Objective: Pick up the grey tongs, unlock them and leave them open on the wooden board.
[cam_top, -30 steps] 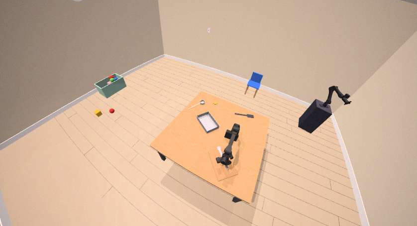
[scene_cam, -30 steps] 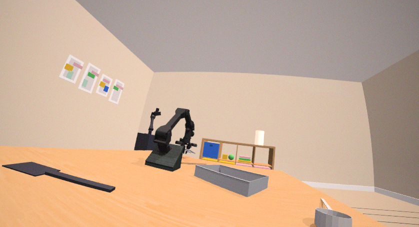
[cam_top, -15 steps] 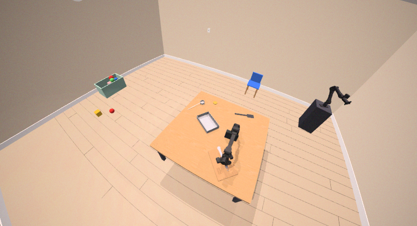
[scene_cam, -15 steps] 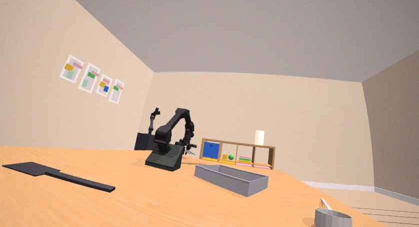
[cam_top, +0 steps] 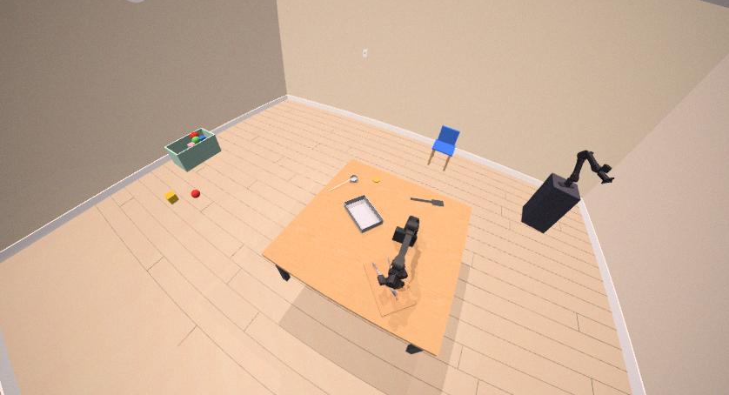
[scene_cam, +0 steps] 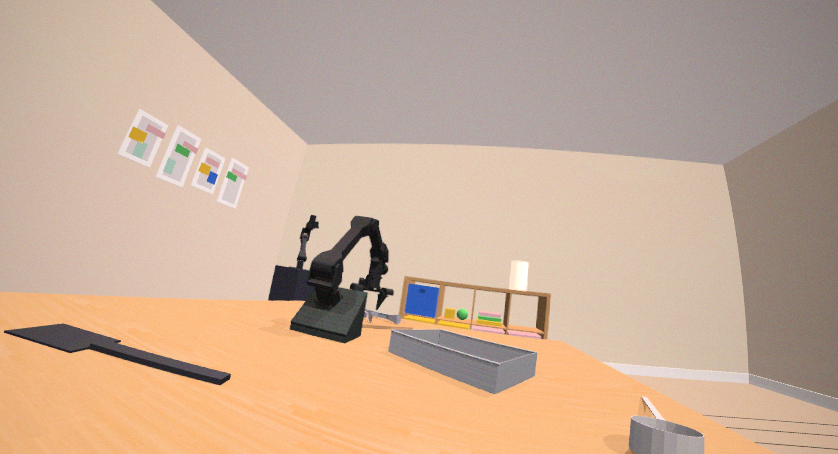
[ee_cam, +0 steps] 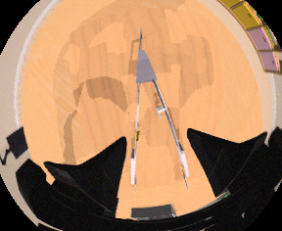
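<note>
Now: gripper tip 40 mm above the wooden board. From my gripper tip the other things lie so: yellow thing: 800 mm to the right, 610 mm ahead, 40 mm below; grey roasting tin: 470 mm ahead, 370 mm to the right, 20 mm below; dark spatula: 880 mm to the right, 70 mm ahead, 40 mm below.
</note>
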